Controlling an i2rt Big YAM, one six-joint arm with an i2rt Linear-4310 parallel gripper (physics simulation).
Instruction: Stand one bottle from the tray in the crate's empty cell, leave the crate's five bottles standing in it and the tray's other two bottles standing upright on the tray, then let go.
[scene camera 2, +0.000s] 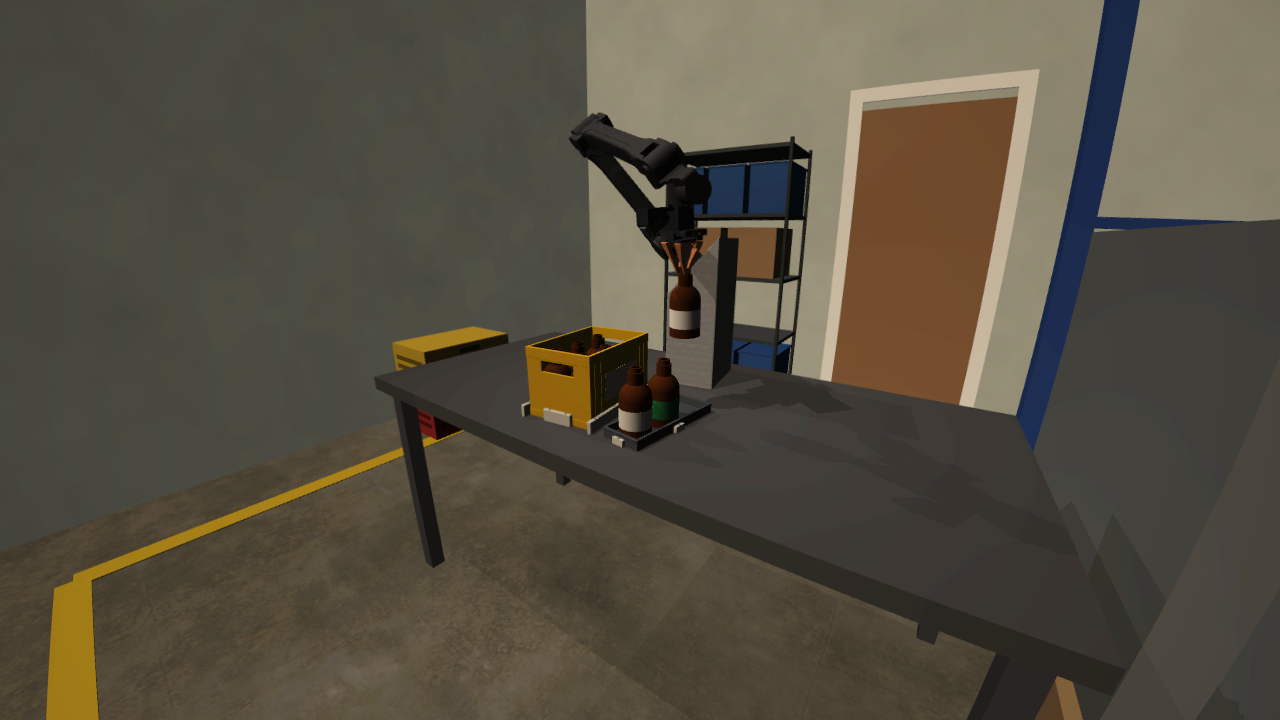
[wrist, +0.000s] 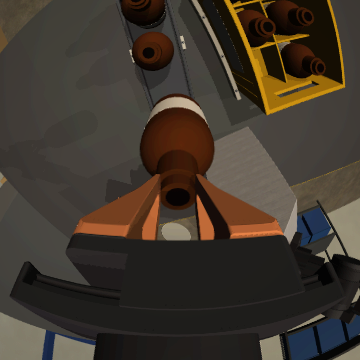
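Where they show: gripper, fingertip midpoint: (scene camera 2: 682, 273) (wrist: 177, 181); arm's base at its link origin: (scene camera 2: 698, 272).
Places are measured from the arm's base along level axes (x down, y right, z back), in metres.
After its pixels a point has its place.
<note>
My gripper (scene camera 2: 684, 269) {y -0.118, x -0.023, z -0.313 m} (wrist: 177, 181) {y -0.118, x -0.023, z -0.313 m} is shut on the neck of a brown bottle with a white label (scene camera 2: 684, 300) {y -0.137, x 0.035, z -0.336 m} (wrist: 177, 137) {y -0.112, x 0.012, z -0.327 m}. The bottle hangs upright, well above the tray's far end. On the dark tray (scene camera 2: 695, 411) {y -0.178, x 0.297, z -0.337 m} (wrist: 170, 93) a white-labelled bottle (scene camera 2: 634, 401) {y -0.126, x 0.225, z -0.515 m} (wrist: 144, 9) {y -0.105, x 0.192, z -0.466 m} and a green-labelled bottle (scene camera 2: 664, 390) {y -0.144, x 0.223, z -0.426 m} (wrist: 159, 52) {y -0.110, x 0.171, z -0.390 m} stand upright. The yellow crate (scene camera 2: 562, 388) {y 0.067, x 0.233, z -0.530 m} (wrist: 267, 102) {y 0.034, x 0.171, z -0.259 m} stands beside the tray. Brown bottles stand in it, three of them showing in the wrist view (wrist: 257, 27) {y 0.041, x 0.166, z -0.388 m} (wrist: 291, 17) {y 0.119, x 0.183, z -0.399 m} (wrist: 300, 59) {y 0.131, x 0.196, z -0.319 m}. The rest of its cells are cut off or hidden.
A tall grey block (scene camera 2: 699, 331) (wrist: 255, 165) stands on the table (scene camera 2: 805, 483) {y -0.472, x 0.321, z -0.465 m} behind the tray, close to the held bottle. Pale strips (scene camera 2: 556, 417) {y 0.079, x 0.304, z -0.543 m} (wrist: 220, 52) {y 0.001, x 0.291, z -0.347 m} lie around the crate's base. A shelf rack (scene camera 2: 792, 179) stands behind the table.
</note>
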